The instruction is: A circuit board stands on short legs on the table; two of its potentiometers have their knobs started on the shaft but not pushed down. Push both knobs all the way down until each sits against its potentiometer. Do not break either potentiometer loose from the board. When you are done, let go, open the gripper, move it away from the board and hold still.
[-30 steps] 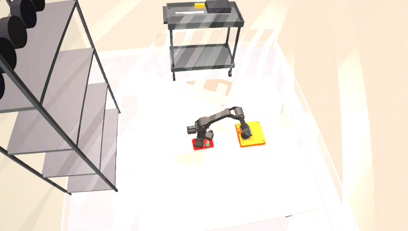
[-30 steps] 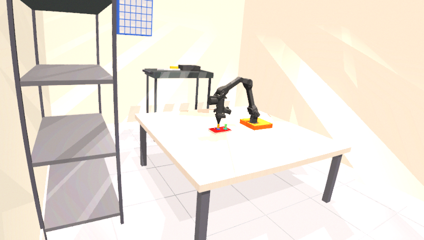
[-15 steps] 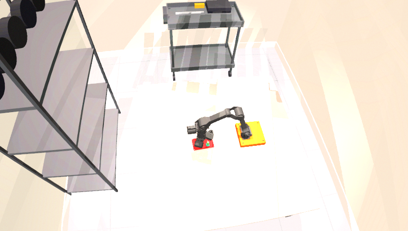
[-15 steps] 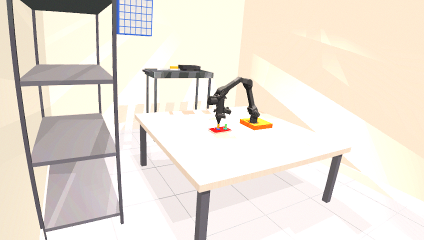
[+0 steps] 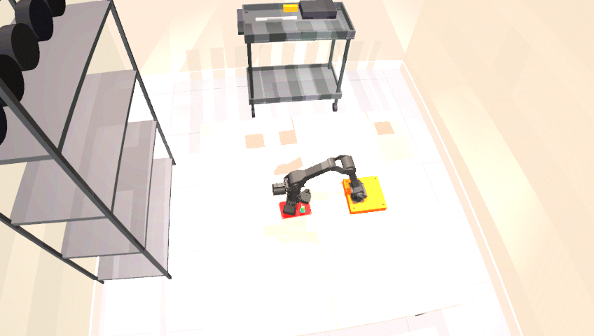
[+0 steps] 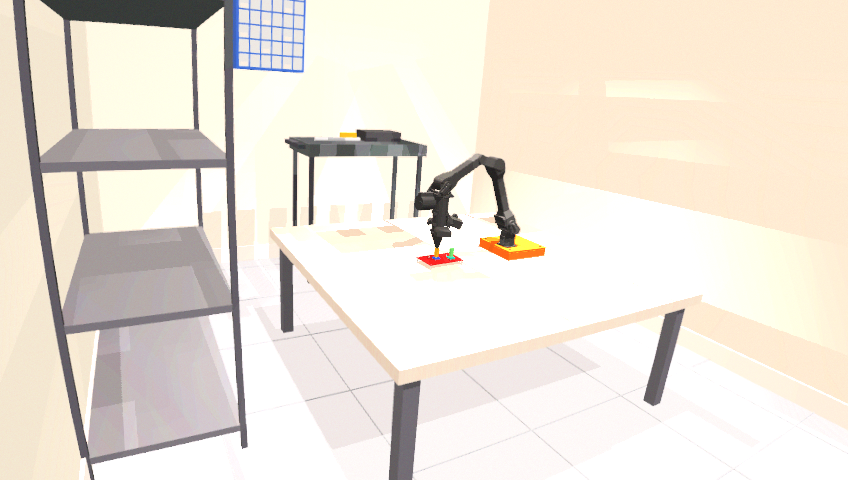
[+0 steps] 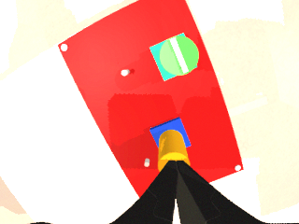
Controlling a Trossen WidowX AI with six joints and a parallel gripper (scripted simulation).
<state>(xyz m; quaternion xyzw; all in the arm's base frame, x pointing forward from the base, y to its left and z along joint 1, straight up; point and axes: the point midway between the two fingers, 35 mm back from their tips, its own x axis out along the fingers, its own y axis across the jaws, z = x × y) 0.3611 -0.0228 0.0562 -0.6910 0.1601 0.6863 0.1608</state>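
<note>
The orange knob is 20 mm below my gripper tip. The rest, counted from my gripper tip: green knob 50 mm behind, 30 mm to the left, 10 mm below.
</note>
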